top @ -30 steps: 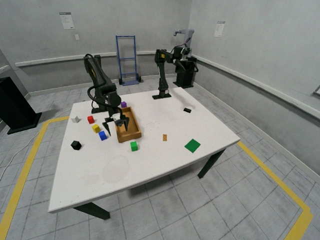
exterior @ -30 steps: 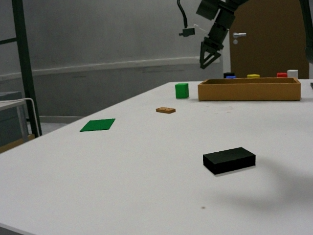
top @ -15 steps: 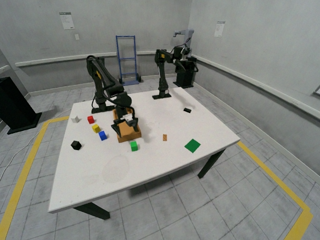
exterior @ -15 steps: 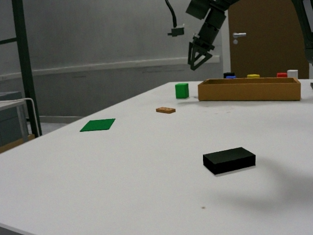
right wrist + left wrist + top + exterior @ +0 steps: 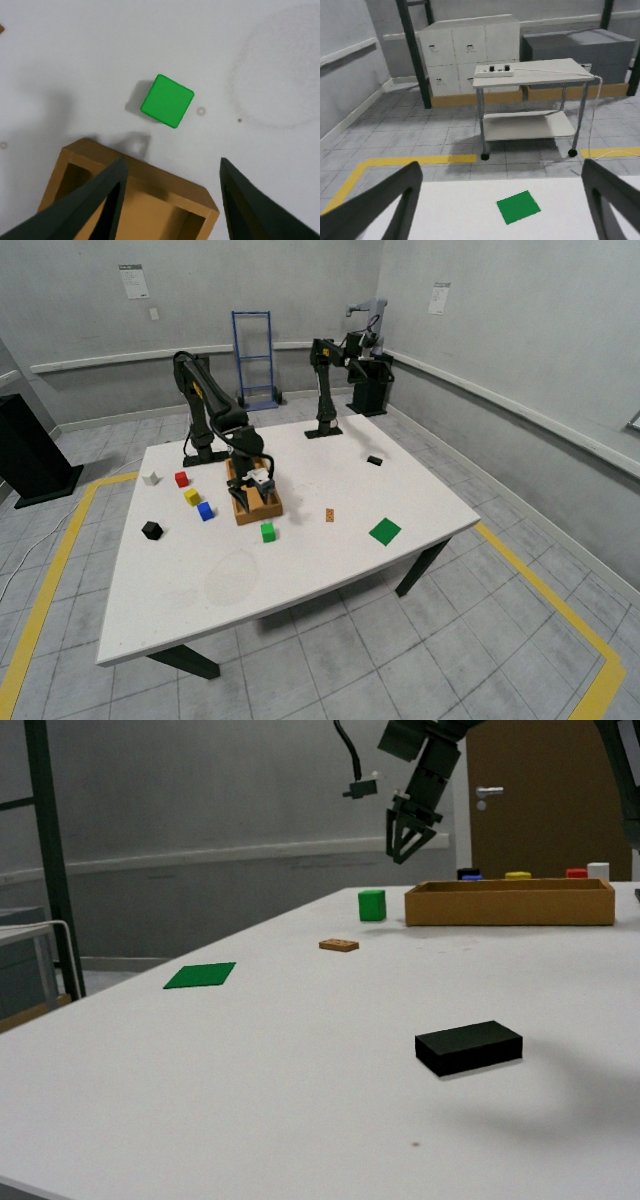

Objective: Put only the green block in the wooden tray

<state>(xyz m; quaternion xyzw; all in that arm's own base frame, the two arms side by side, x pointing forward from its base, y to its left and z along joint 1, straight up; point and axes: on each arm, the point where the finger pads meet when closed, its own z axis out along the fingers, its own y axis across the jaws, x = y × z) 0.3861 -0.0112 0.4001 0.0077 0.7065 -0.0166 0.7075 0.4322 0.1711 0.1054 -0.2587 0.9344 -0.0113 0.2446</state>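
Right now the green block is 80 mm below my right hand, 40 mm ahead of it and 10 mm to the left of it. Also, from my right hand: wooden tray (180 mm behind, 90 mm below, 20 mm to the left); then blue block (150 mm to the right, 120 mm behind, 80 mm below); then yellow block (210 mm behind, 180 mm to the right, 80 mm below).
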